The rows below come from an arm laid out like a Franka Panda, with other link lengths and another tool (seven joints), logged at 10 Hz.
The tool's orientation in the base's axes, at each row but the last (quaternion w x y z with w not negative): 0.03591 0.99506 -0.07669 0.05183; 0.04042 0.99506 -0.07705 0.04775; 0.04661 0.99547 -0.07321 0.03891; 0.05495 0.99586 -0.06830 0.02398; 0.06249 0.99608 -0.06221 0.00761; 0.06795 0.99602 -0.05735 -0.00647
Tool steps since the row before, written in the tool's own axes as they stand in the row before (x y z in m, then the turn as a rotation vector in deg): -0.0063 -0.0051 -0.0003 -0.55 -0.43 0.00; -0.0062 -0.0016 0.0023 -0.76 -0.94 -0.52; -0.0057 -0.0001 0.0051 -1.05 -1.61 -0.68; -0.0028 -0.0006 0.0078 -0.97 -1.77 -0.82; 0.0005 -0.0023 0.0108 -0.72 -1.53 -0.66; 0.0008 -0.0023 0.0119 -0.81 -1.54 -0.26
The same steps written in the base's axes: -0.0054 0.0060 -0.0007 -0.47 0.51 -0.09; -0.0056 0.0023 -0.0030 -0.65 1.09 0.37; -0.0052 0.0004 -0.0056 -0.84 1.80 0.45; -0.0024 0.0001 -0.0080 -0.75 1.96 0.57; 0.0009 0.0008 -0.0110 -0.53 1.68 0.45; 0.0008 0.0006 -0.0121 -0.62 1.64 0.05
